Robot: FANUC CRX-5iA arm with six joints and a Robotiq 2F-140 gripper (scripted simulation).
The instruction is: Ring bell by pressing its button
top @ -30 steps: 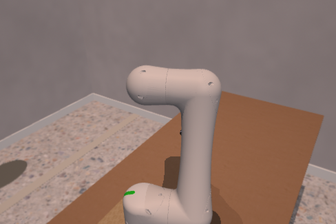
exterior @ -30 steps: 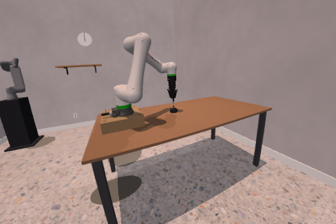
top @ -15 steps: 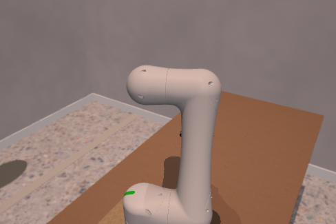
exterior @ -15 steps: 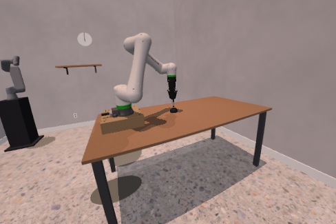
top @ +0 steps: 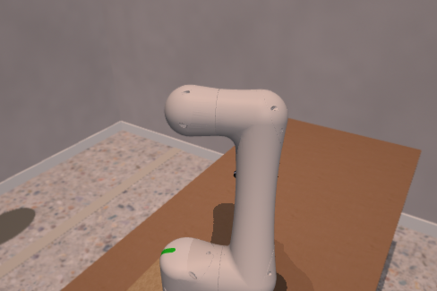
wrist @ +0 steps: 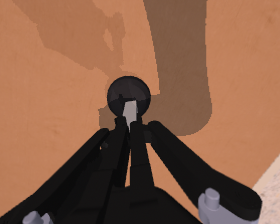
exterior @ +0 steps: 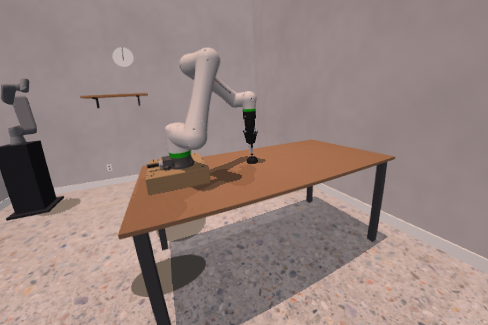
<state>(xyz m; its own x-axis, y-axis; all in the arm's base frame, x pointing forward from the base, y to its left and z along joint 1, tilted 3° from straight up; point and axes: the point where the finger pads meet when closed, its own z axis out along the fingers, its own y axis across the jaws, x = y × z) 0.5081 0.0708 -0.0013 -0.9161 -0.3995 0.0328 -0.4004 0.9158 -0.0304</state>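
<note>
Right now my hand is 1 cm to the left of the bell and 7 cm above it.
</note>
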